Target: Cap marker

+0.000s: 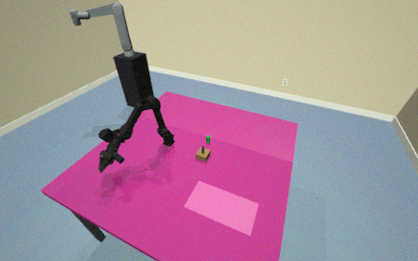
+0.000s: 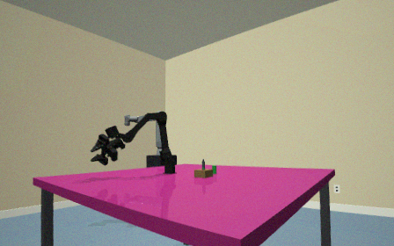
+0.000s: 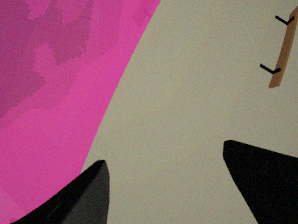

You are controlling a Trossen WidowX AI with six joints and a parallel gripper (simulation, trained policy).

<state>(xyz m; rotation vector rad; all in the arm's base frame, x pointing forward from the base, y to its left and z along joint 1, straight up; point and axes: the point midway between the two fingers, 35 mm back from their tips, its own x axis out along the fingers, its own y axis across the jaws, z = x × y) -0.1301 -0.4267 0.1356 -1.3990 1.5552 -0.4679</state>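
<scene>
The green cap is 59 cm to the left of my gripper tip, 38 cm ahead of it and 10 cm below it. Round my gripper tip: holder block 44 cm to the left, 41 cm ahead, 10 cm below.
</scene>
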